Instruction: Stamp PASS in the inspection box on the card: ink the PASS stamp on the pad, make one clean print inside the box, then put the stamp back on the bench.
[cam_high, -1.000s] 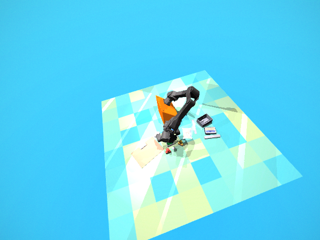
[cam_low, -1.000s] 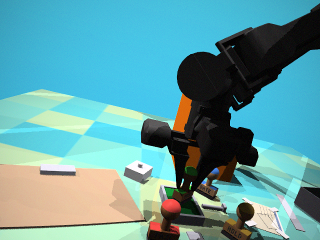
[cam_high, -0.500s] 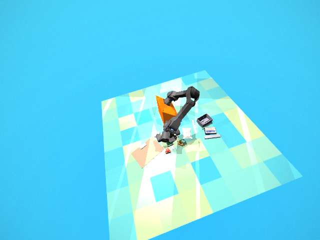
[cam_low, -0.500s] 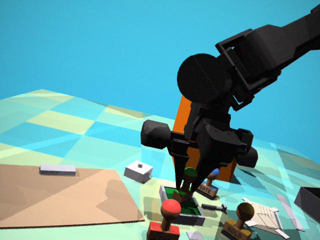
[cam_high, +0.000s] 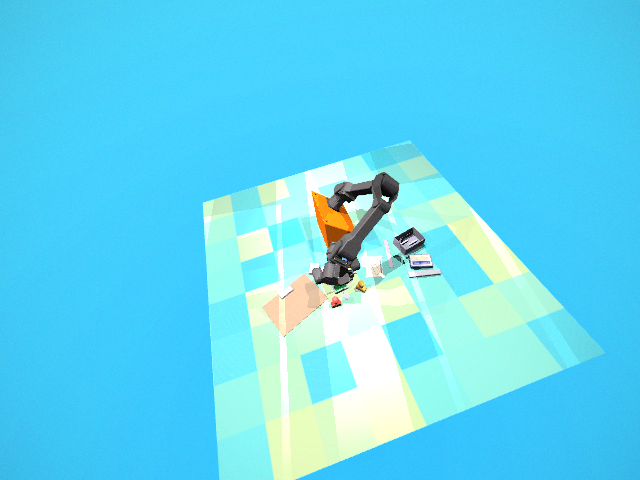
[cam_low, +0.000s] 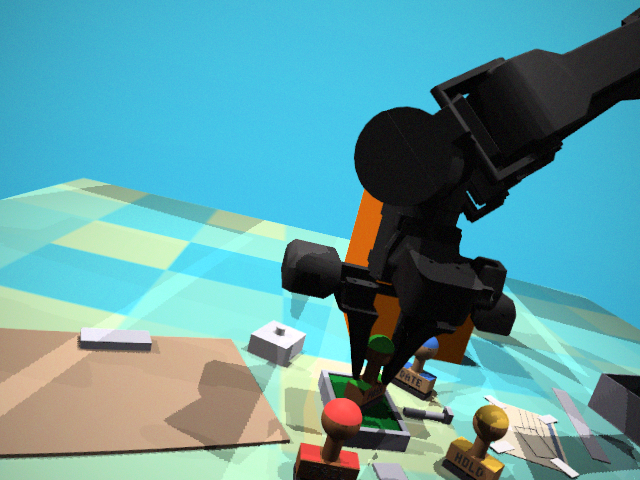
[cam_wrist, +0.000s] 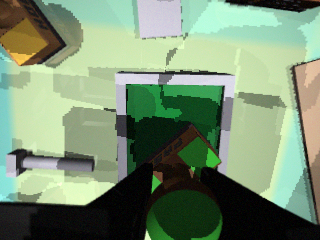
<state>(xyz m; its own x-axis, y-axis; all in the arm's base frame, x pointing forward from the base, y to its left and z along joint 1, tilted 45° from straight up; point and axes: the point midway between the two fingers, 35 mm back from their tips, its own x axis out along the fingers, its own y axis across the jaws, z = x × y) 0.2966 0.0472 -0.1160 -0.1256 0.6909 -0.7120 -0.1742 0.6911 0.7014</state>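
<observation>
My gripper tip is right at the green-knobbed stamp. The rest, counted from my gripper tip: bolt: 70 mm to the left, 30 mm below, 30 mm behind; blue date stamp: 80 mm behind, 50 mm to the left, 20 mm below; green ink pad: 30 mm below.
</observation>
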